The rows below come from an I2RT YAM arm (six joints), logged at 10 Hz.
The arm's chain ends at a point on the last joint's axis. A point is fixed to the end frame.
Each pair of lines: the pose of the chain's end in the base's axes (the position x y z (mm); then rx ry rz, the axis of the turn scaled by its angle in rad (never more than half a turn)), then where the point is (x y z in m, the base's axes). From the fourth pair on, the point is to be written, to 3 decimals.
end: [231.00, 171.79, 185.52, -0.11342, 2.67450, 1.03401]
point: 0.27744 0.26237 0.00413
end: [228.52, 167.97, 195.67, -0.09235, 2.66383, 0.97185]
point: 0.28210 0.25083 0.01256
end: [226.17, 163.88, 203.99, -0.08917, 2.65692, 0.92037]
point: 0.28480 0.24025 0.01961
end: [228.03, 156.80, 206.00, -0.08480, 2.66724, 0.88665]
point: 0.287 0.228 0.020
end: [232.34, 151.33, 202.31, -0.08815, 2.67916, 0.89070]
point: 0.289 0.223 0.015
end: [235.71, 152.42, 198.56, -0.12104, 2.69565, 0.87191]
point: 0.290 0.222 0.010
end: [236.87, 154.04, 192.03, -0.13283, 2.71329, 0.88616]
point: 0.287 0.225 0.003
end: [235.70, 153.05, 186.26, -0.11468, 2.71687, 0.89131]
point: 0.285 0.224 -0.003
